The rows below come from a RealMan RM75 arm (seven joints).
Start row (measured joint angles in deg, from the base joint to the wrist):
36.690 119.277 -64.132 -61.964 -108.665 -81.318 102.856
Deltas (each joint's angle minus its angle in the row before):
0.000 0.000 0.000 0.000 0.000 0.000 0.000
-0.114 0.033 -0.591 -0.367 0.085 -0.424 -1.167
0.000 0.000 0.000 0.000 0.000 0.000 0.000
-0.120 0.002 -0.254 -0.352 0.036 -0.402 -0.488
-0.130 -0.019 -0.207 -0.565 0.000 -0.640 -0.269
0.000 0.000 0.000 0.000 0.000 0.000 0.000
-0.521 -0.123 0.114 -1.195 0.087 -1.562 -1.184
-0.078 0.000 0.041 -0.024 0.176 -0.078 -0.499
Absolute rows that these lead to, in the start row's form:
36.690 119.277 -64.132 -61.964 -108.665 -81.318 102.856
36.576 119.310 -64.723 -62.331 -108.580 -81.742 101.689
36.576 119.310 -64.723 -62.331 -108.580 -81.742 101.689
36.456 119.312 -64.977 -62.683 -108.544 -82.144 101.201
36.326 119.293 -65.184 -63.248 -108.544 -82.784 100.932
36.326 119.293 -65.184 -63.248 -108.544 -82.784 100.932
35.805 119.170 -65.070 -64.443 -108.457 -84.346 99.748
35.727 119.170 -65.029 -64.467 -108.281 -84.424 99.249

